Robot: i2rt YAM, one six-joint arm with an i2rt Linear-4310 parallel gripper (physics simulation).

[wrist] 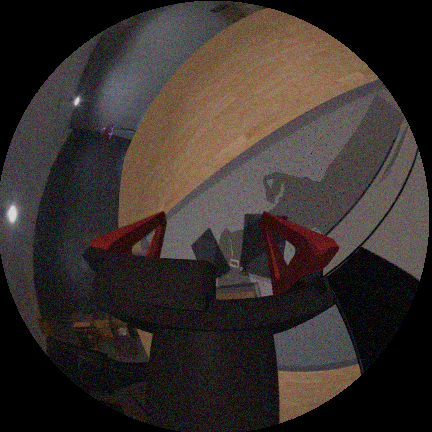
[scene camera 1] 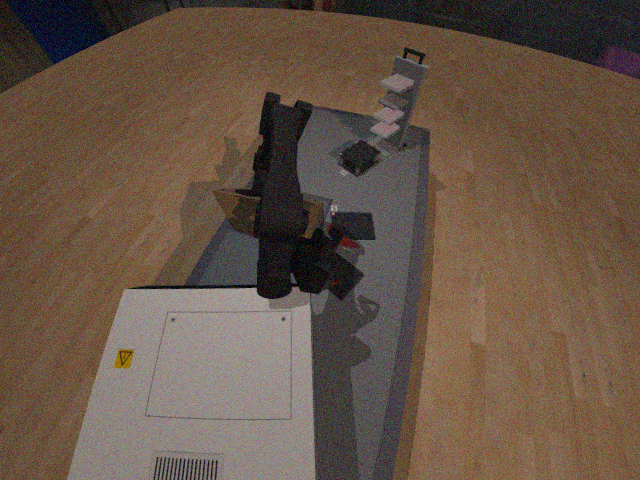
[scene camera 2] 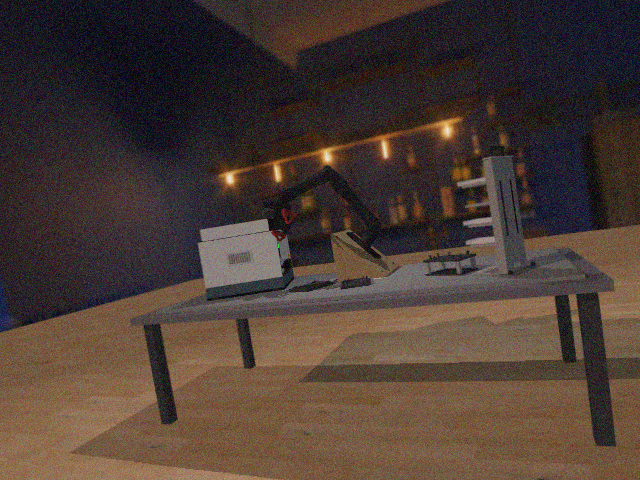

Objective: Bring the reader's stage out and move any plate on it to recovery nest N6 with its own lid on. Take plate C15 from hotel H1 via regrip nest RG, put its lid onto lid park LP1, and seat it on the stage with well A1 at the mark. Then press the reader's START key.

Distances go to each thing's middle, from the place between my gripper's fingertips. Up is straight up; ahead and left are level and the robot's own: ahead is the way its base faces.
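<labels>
Lid pad LP1 (scene camera 1: 356,226) is 60 mm behind my hand, 280 mm to the left of it and 250 mm below it. Then there's the reader (scene camera 2: 268,252): my gripper is 330 mm to the left of it, 140 mm past it and 120 mm above it.
</labels>
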